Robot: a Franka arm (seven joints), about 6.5 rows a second.
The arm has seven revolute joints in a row. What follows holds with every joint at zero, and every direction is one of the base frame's.
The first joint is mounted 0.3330 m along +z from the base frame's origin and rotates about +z.
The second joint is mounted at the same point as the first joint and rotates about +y.
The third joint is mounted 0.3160 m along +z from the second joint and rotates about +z.
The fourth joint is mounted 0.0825 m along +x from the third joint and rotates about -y.
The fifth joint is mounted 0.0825 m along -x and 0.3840 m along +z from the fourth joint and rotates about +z.
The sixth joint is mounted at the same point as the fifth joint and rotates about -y.
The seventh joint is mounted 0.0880 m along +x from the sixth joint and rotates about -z.
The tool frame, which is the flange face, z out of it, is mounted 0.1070 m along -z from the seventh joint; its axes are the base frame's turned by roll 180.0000, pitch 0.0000 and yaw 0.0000 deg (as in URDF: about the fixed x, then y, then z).
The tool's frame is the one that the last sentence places.
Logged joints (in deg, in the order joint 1, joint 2, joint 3, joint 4, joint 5, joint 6, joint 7), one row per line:
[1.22 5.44 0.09 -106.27 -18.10 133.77 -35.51]
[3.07 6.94 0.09 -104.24 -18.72 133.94 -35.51]
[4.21 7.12 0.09 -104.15 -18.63 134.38 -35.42]
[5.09 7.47 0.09 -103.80 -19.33 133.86 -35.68]
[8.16 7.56 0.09 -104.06 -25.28 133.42 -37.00]
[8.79 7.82 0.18 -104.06 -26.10 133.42 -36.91]
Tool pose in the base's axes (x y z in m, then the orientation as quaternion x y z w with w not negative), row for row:
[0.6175 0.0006 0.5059 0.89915 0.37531 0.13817 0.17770]
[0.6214 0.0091 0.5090 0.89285 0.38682 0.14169 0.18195]
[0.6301 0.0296 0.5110 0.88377 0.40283 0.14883 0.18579]
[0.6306 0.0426 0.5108 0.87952 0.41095 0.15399 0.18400]
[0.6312 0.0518 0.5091 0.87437 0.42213 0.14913 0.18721]
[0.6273 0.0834 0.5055 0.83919 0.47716 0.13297 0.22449]
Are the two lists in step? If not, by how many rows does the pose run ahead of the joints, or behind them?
The pose runs 1 row behind the joints: the pose in row i belongs to the joints in row i - 1.
